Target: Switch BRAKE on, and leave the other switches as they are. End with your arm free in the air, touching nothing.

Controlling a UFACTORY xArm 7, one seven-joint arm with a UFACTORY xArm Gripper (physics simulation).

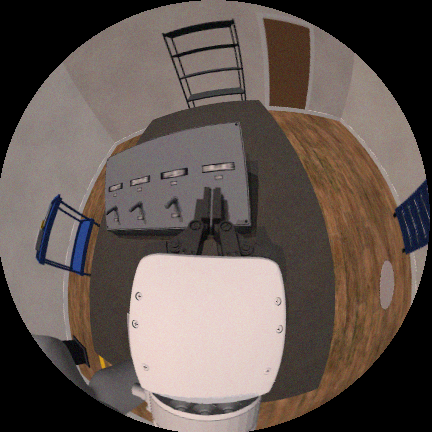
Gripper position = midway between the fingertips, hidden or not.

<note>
In view: the gripper (211,196) and a grey switch panel (179,164).
</note>
